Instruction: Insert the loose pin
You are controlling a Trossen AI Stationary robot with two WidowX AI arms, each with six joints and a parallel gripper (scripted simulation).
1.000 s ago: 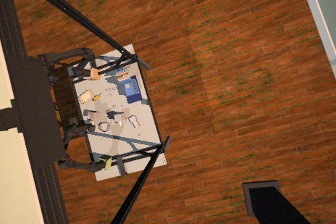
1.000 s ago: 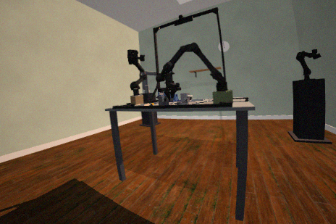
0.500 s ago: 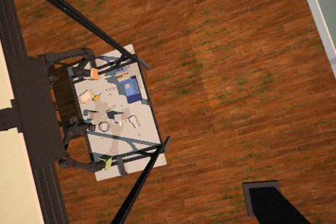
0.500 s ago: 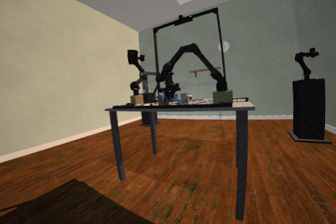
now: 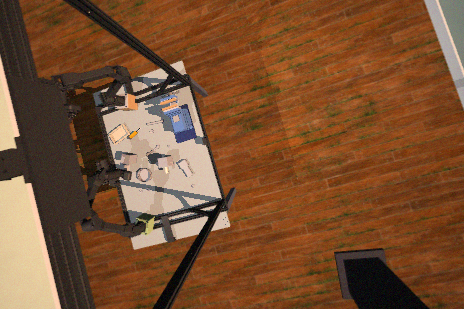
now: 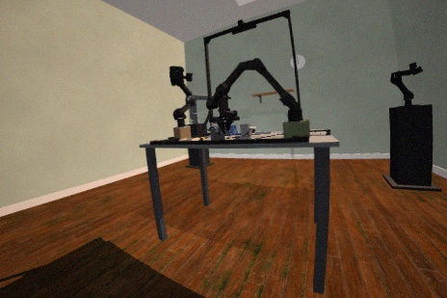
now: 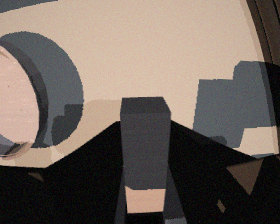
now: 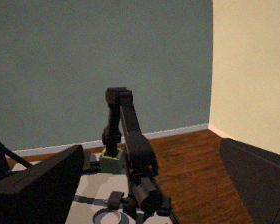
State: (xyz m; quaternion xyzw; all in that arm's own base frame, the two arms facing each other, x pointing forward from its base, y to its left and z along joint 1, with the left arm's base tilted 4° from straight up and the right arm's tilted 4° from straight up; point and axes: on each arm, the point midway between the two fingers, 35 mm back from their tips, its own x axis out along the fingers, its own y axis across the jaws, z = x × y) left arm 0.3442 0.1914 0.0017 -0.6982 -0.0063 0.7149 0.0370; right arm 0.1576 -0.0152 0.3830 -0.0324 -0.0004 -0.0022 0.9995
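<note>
My left hand is 110 mm past the round dish, 70 mm above it and 50 mm to the right of it. Round my left hand: orange tool: 260 mm to the right, 80 mm behind, 70 mm below; tan tray: 280 mm to the right, 70 mm below, 40 mm ahead; grey square pin: 30 mm below, 20 mm to the right, 10 mm behind.
</note>
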